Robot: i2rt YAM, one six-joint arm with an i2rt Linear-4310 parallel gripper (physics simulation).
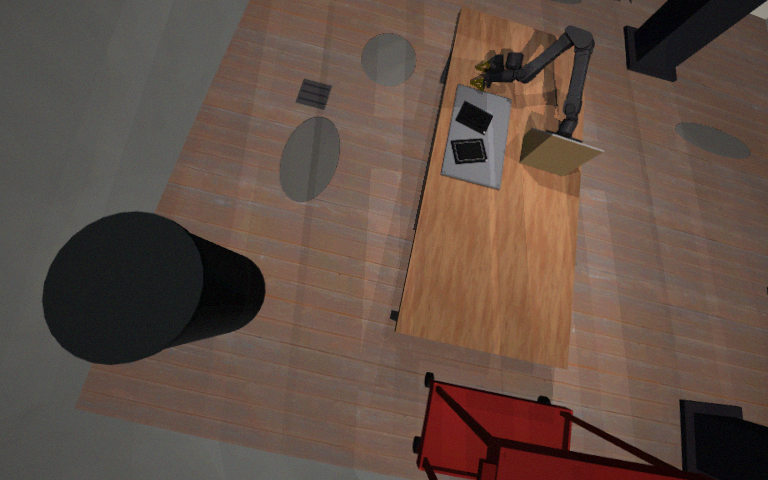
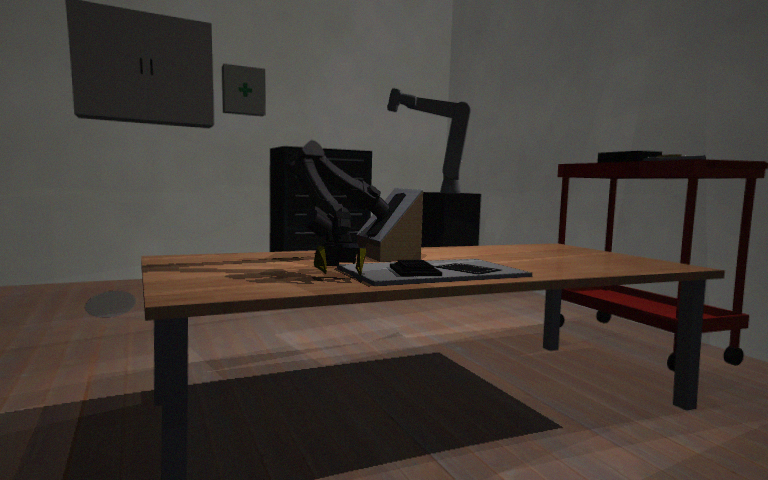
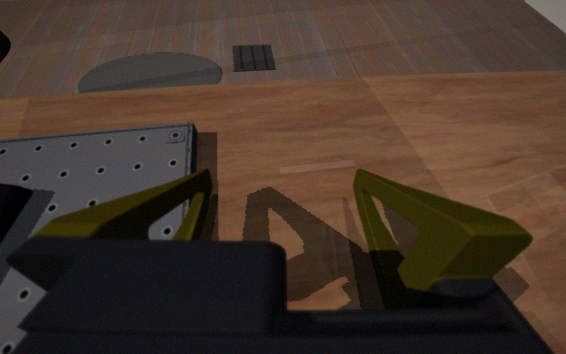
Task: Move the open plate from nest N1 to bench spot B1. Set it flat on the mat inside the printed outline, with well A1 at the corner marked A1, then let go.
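Pixels of known places: gripper, fingertip midpoint: (image 1: 472, 75) (image 2: 343, 273) (image 3: 282, 177); arm's base at its link origin: (image 1: 562, 137) (image 2: 387, 215).
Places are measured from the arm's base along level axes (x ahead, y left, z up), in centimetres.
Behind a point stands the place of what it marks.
Observation:
My gripper (image 1: 479, 74) @(x 41.1, y -35.6, z -12.7 cm) (image 2: 341, 270) @(x 41.1, y -35.6, z -12.7 cm) (image 3: 282, 177) @(x 41.1, y -35.6, z -12.7 cm) is open and empty, its yellow fingers wide apart, low over the bench just past one end of the grey perforated board (image 1: 488, 176) @(x 28.2, y 19.6, z -14.2 cm) (image 2: 514, 273) @(x 51.0, y 16.2, z -14.2 cm) (image 3: 120, 154) @(x 45.9, y -24.3, z -14.2 cm). The nearer black block (image 1: 474, 117) @(x 38.6, y -9.8, z -12.0 cm) (image 2: 416, 267) @(x 43.6, y -13.9, z -12.0 cm) (image 3: 11, 207) on this board stands raised and looks like the plate in its nest; plate and nest cannot be told apart. A flat black mat (image 1: 468, 151) @(x 39.4, y 8.5, z -14.0 cm) (image 2: 470, 268) @(x 39.8, y 8.5, z -14.1 cm) with a light printed outline lies farther along the board. The A1 mark and the wells are too small to make out.
The arm stands on a tan wedge-shaped base (image 1: 560, 152) @(x 1.6, y 8.9, z 0.9 cm) (image 2: 396, 243) @(x 10.9, y -1.9, z -9.2 cm) behind the board. The wooden bench (image 1: 492, 254) @(x 22.9, y 57.4, z -15.5 cm) (image 2: 594, 263) @(x 37.7, y 65.7, z -15.5 cm) (image 3: 280, 110) @(x 49.4, y -37.4, z -15.5 cm) carries them. A red cart (image 1: 509, 413) (image 2: 651, 168) is beyond the bench's far end. Another robot arm (image 2: 457, 133) stands in the background.

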